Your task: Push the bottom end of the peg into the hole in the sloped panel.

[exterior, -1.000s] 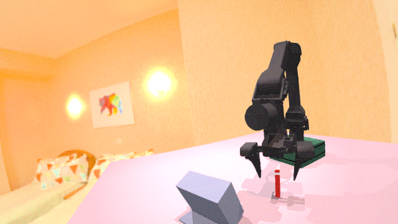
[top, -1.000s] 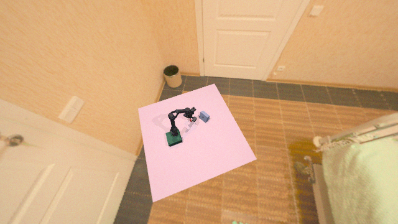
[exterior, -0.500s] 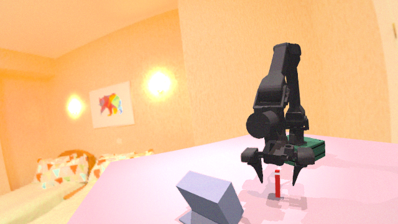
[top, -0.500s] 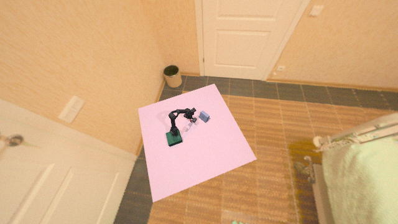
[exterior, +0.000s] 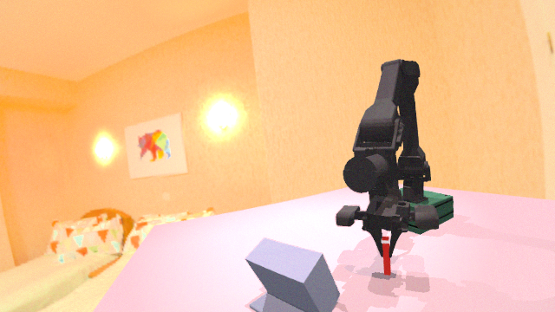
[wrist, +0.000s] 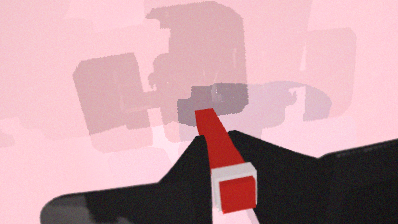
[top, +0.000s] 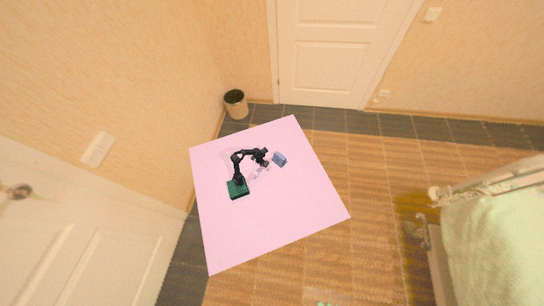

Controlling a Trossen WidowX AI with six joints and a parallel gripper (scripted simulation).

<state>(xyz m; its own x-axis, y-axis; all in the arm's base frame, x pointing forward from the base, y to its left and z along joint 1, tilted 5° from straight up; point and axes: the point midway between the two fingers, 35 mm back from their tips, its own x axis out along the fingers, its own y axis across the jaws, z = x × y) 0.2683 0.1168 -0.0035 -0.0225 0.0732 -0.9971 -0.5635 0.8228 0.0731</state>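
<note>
My gripper tip is now 190 mm short of the grey-blue sloped panel, 40 mm to the left of it and 20 mm below it. Round my gripper tip: red square peg (20 mm above).
</note>
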